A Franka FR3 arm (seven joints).
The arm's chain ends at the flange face. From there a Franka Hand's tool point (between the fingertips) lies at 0.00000 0.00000 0.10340 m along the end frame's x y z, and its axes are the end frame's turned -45 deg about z.
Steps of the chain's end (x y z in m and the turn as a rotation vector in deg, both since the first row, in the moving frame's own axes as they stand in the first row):
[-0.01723 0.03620 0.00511 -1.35 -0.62 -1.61]
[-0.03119 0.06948 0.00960 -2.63 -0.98 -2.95]
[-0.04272 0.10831 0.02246 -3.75 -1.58 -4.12]
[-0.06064 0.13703 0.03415 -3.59 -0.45 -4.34]
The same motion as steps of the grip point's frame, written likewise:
[-0.04028 0.01438 0.00508 -0.52 -1.39 -1.61]
[-0.07573 0.02930 0.00948 -1.17 -2.55 -2.95]
[-0.11348 0.04939 0.02220 -1.53 -3.77 -4.12]
[-0.14477 0.05821 0.03394 -2.22 -2.86 -4.34]

